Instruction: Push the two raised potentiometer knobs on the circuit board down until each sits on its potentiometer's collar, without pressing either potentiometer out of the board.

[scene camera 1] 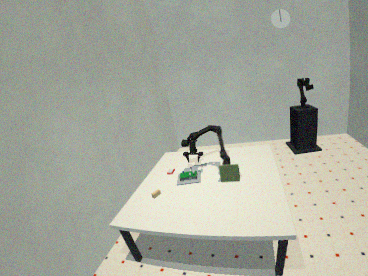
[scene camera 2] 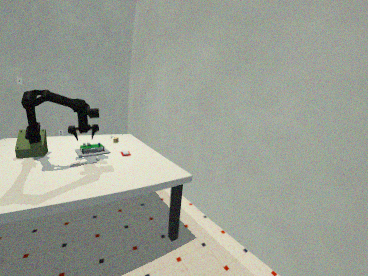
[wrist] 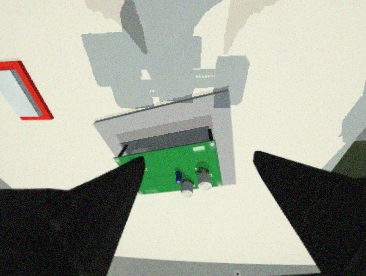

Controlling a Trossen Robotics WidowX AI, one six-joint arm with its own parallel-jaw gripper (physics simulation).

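Seen in the pictures: gripper, between the fingertips: (scene camera 1: 193,162) (scene camera 2: 85,140) (wrist: 198,158); arm's base, origin of its link: (scene camera 1: 226,167) (scene camera 2: 34,138).
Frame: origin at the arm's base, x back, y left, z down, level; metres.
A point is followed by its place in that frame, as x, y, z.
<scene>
The green circuit board (scene camera 1: 188,175) @[-0.360, -0.044, 0.069] (scene camera 2: 92,147) @[-0.365, -0.081, 0.075] (wrist: 162,167) @[-0.375, -0.079, 0.068] lies on a grey fixture (scene camera 1: 181,182) @[-0.426, 0.010, 0.105] (scene camera 2: 105,152) @[-0.446, -0.148, 0.105] (wrist: 225,135) @[-0.269, -0.103, 0.105]. In the wrist view two grey knobs stand side by side near the board's lower right: the left knob (wrist: 187,188) @[-0.338, -0.046, 0.050] and the right knob (wrist: 204,180) @[-0.310, -0.070, 0.044]. How far each stands above its collar cannot be told. My gripper (scene camera 1: 193,159) @[-0.310, -0.157, -0.003] (scene camera 2: 85,138) @[-0.310, -0.157, -0.003] (wrist: 198,158) @[-0.310, -0.157, -0.003] is open and empty, above the board, its fingers wide apart. In the wrist view the left fingertip covers part of the board's left side; the knobs show between the fingers.
A blue part (wrist: 178,177) @[-0.350, -0.067, 0.056] stands on the board beside the left knob. A red-rimmed tray (scene camera 1: 171,171) @[-0.569, -0.208, 0.102] (scene camera 2: 125,153) @[-0.567, -0.248, 0.099] (wrist: 35,90) @[-0.548, -0.221, 0.109] and a tan block (scene camera 1: 156,193) @[-0.614, 0.190, 0.082] (scene camera 2: 116,140) @[-0.617, 0.146, 0.090] lie on the white table (scene camera 1: 210,210) @[-0.145, 0.404, 0.113] (scene camera 2: 150,170) @[-0.601, -0.567, 0.113]. The arm's green base (scene camera 1: 229,173) @[0.017, 0.064, 0.027] (scene camera 2: 31,145) @[0.017, -0.034, 0.036] stands beside the fixture.
</scene>
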